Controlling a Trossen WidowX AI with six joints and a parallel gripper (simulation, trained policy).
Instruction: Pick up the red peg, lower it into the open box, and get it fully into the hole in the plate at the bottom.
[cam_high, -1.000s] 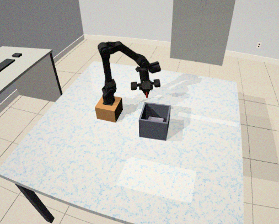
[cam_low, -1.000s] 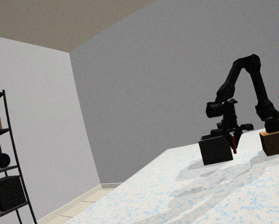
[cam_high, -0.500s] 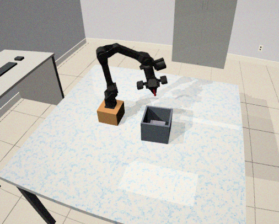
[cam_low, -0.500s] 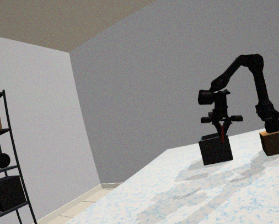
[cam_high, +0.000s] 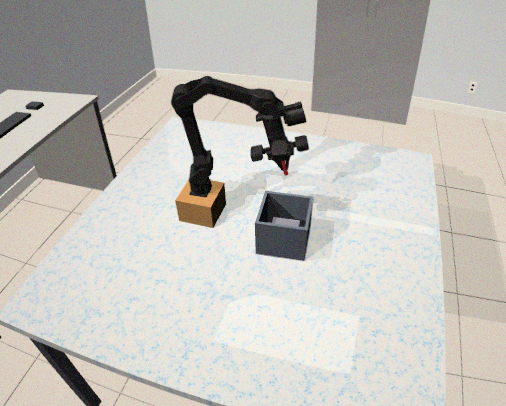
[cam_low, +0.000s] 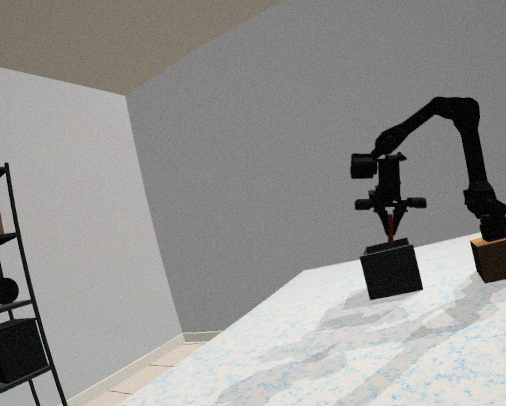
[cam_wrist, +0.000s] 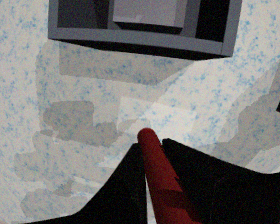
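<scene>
Right now my gripper tip is 30 mm short of the plate, 140 mm to the left of it and 140 mm above it. Also, from my gripper tip: red peg (20 mm above).
</scene>
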